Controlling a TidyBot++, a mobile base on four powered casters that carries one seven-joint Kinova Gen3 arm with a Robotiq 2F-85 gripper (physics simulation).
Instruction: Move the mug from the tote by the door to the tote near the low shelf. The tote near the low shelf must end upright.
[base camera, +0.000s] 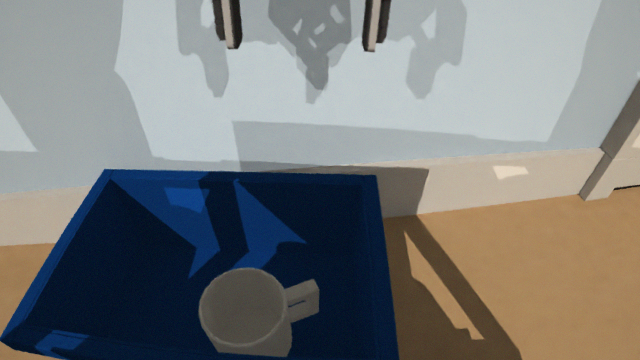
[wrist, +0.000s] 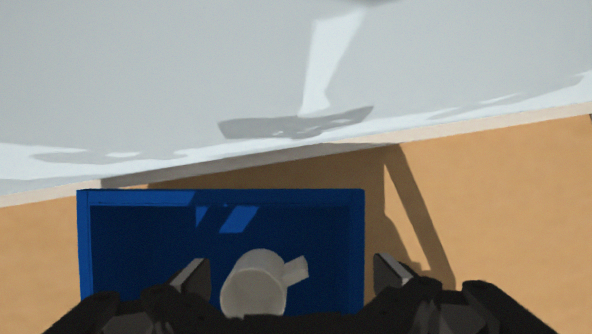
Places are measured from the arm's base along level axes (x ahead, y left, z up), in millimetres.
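Pixels of known places: gripper, fingertip midpoint: (base camera: 301, 45) (wrist: 292, 274).
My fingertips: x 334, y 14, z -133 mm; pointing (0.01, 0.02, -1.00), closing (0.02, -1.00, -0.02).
Note:
Behind a point stands the place of what it marks.
A grey-beige mug (base camera: 245, 310) @(x 265, y 76, z -386 mm) (wrist: 257, 285) @(x 223, y 66, z -386 mm) stands upright in a blue tote (base camera: 382, 280) @(x 242, y -51, z -277 mm) (wrist: 356, 240) @(x 314, y -49, z -277 mm), with its handle pointing right. In the base camera view the mug is near the tote's front side, right of its middle. My gripper (base camera: 301, 49) @(x 334, y 14, z -133 mm) (wrist: 292, 274) @(x 334, y 14, z -133 mm) is open and empty. Its fingers hang above the tote, higher than the mug. In the wrist view the mug shows between the two fingertips, nearer the left one, and the tote's near side is hidden behind the gripper. The tote near the low shelf does not show in either view.
A pale blue wall (base camera: 190, 120) @(x 391, y 133, z -232 mm) (wrist: 150, 75) @(x 406, y 35, z -27 mm) with a light baseboard (base camera: 465, 185) @(x 428, y -196, z -349 mm) (wrist: 480, 123) @(x 436, y -198, z -308 mm) runs close behind the tote. A door frame post (base camera: 620, 125) @(x 467, y -434, z -260 mm) stands at the right in the base camera view. Shadows fall on the tan floor (base camera: 575, 280) @(x 302, y -336, z -397 mm) (wrist: 510, 200) @(x 336, y -302, z -397 mm) right of the tote.

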